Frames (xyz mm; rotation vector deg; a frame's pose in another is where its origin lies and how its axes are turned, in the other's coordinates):
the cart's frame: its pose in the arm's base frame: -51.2 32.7 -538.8 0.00 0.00 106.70
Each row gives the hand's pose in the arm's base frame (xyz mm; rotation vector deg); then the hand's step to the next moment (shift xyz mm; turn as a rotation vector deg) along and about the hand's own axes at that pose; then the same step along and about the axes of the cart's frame.
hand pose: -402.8 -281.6 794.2 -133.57 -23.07 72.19
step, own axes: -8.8 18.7 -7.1 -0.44 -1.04 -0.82
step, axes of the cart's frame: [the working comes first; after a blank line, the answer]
step, axes of the arm's base frame: 2.0 -21.8 -0.1 0.41 0.48 1.24

-21.4 4.4 -0.1 0.34 -0.53 1.24
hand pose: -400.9 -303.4 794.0 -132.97 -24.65 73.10
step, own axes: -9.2 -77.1 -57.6 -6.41 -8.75 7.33
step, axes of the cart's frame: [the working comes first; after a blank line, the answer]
step, axes of the arm's base frame: 40.2 47.3 74.1 -10.05 6.13 5.73

33.8 -52.1 74.1 8.76 7.86 5.73
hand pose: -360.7 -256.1 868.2 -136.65 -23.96 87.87
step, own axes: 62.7 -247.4 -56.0 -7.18 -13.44 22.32
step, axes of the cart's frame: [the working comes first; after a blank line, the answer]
step, axes of the arm's base frame: 53.1 247.7 64.0 -24.48 11.25 2.15

222.0 -122.0 64.0 17.81 20.21 2.15
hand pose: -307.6 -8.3 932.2 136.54 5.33 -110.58
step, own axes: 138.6 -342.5 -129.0 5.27 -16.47 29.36
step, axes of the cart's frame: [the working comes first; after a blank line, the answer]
step, axes of the arm's base frame: 122.4 353.3 -115.4 -29.03 13.60 -11.54

303.2 -218.8 -115.4 21.37 23.90 -11.54
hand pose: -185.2 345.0 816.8 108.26 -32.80 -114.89
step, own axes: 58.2 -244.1 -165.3 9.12 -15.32 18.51
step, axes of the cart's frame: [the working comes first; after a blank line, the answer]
step, axes of the arm's base frame: 169.7 171.7 -178.9 -18.52 9.98 -14.76

115.7 -211.9 -178.9 14.88 14.87 -14.76
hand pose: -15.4 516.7 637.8 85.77 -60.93 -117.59
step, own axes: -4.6 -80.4 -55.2 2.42 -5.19 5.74
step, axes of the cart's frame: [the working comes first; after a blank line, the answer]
step, axes of the arm's base frame: 62.6 35.3 -66.1 -5.54 3.66 -4.65

15.8 -70.1 -66.1 5.09 4.26 -4.65
